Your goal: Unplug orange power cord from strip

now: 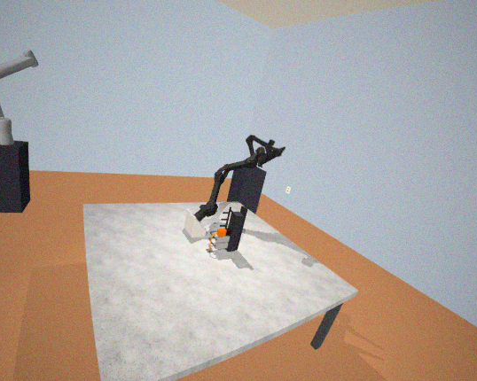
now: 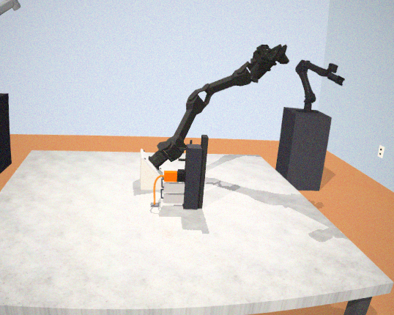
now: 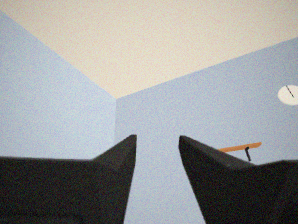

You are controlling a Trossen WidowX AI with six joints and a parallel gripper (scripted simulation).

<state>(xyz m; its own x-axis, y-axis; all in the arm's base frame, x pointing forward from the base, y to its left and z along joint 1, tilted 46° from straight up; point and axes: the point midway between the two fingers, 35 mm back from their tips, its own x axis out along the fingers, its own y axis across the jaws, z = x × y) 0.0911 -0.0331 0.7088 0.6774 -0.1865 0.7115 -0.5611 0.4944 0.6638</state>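
Right now the orange plug is 170 mm ahead of my gripper tip, 410 mm to the right of it and 510 mm below it.
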